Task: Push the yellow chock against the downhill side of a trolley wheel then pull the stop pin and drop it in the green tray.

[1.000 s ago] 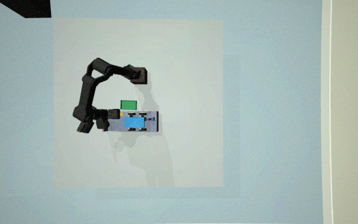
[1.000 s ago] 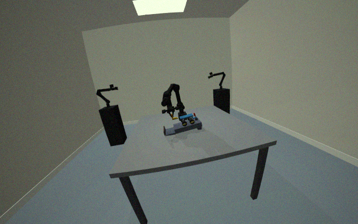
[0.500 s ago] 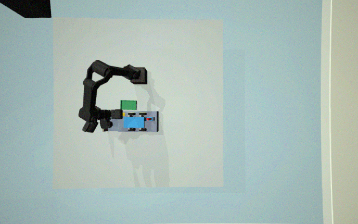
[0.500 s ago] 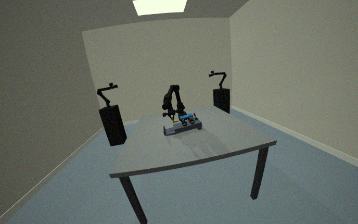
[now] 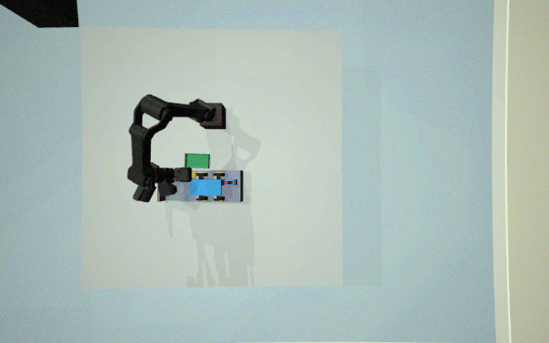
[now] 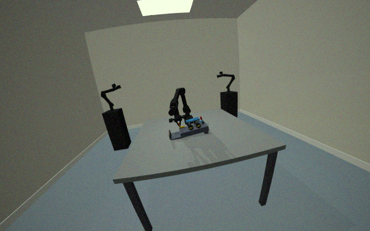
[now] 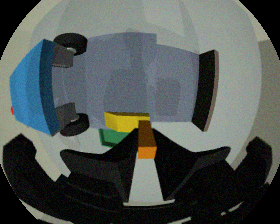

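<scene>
Now: gripper tip 5 cm short of the red-headed stop pin, 24 cm to the right of it and 4 cm below it. Round my gripper tip: green tray 6 cm behind, 5 cm to the left, 9 cm below; then yellow chock 2 cm to the left, 1 cm below; then brown stop block 5 cm ahead, 12 cm to the right, 6 cm below.
</scene>
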